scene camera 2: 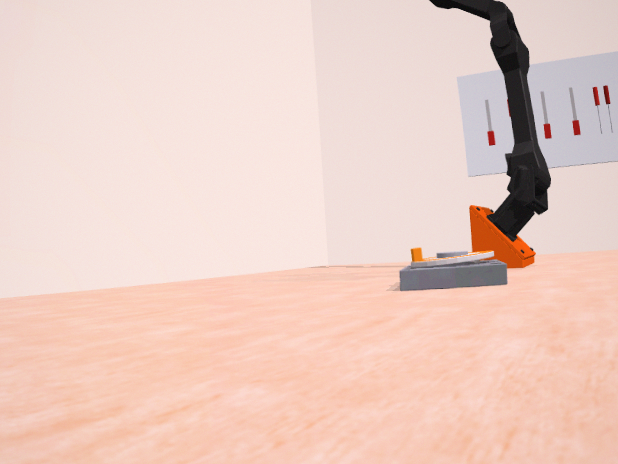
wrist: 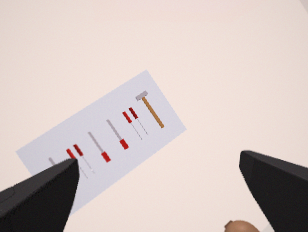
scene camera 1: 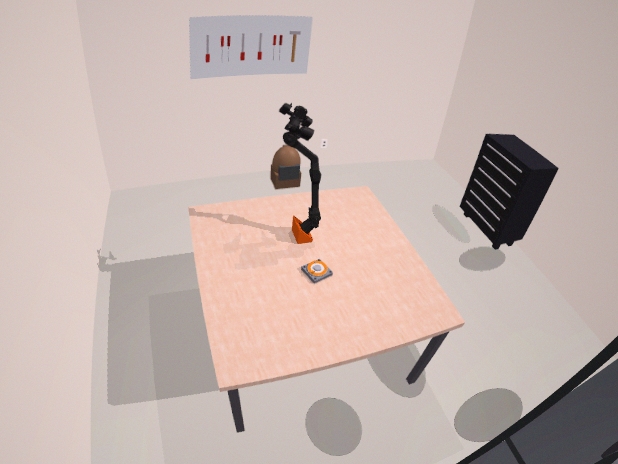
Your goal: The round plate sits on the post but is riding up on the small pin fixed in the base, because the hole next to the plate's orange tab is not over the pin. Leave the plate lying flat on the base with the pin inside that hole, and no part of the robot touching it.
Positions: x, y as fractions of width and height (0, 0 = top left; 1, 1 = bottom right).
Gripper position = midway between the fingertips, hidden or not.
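Note:
There is a round plate (scene camera 2: 0.67, 0.55) here, and a base (scene camera 2: 0.80, 0.59) is in view as well. In the wrist view the round plate is out of frame. As for my gripper (wrist: 0.52, 0.70), it holds nothing and is open.

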